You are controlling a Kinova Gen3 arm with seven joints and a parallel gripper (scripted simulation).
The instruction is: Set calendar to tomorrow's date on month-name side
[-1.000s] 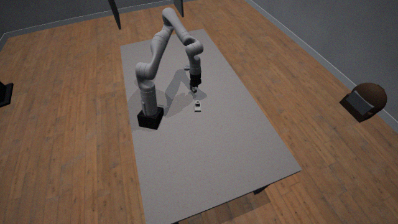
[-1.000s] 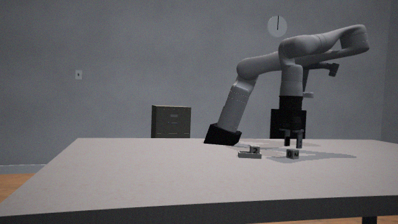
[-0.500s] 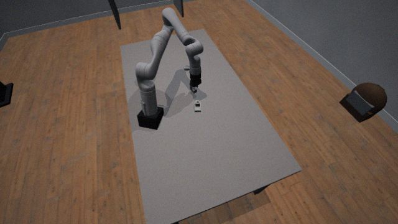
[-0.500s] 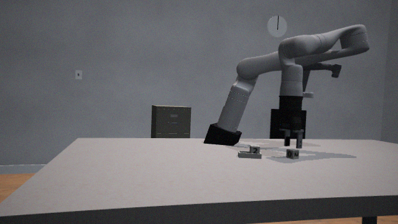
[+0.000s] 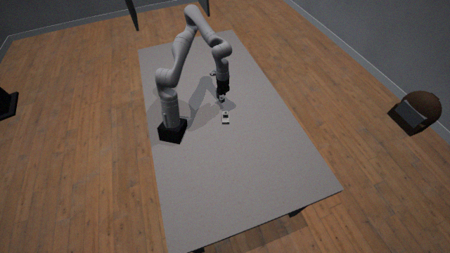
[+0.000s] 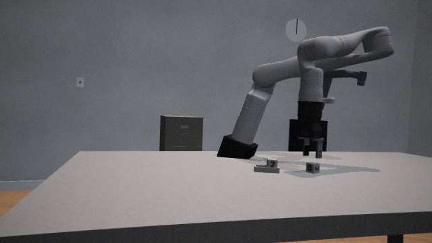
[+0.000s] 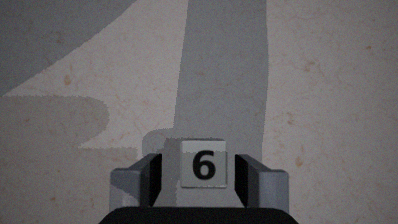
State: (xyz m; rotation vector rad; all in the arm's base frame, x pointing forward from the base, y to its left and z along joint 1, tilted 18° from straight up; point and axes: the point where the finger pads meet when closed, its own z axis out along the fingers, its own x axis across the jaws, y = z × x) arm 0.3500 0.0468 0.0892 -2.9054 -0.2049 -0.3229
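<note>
Right now the digit cube is 50 mm below my hand. The rest, counted from my hand: calendar tray: 150 mm to the right, 60 mm below, 50 mm behind.
</note>
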